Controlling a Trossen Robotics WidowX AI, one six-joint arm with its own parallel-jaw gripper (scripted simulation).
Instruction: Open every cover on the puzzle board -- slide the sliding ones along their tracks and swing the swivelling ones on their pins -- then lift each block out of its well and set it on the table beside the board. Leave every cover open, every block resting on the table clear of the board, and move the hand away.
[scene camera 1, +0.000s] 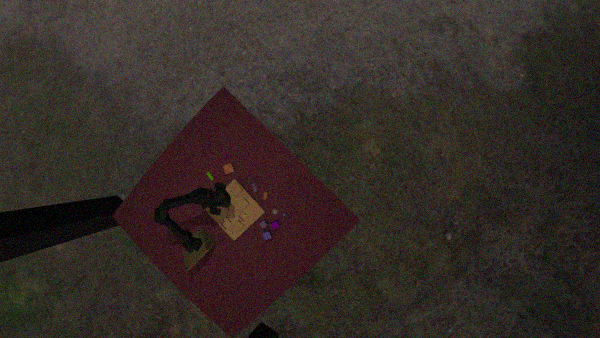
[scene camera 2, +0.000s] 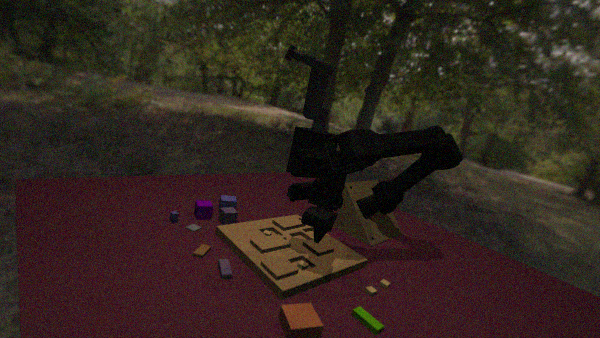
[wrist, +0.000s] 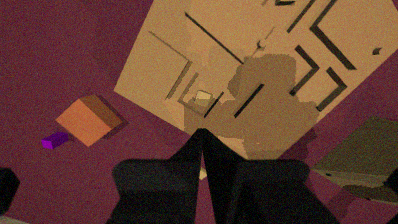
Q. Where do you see my gripper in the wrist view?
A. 201, 132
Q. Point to a tan puzzle board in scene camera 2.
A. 343, 261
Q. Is my gripper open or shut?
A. Shut.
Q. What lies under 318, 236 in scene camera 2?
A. My gripper.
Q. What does my gripper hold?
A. Nothing.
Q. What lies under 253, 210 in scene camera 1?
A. A tan puzzle board.
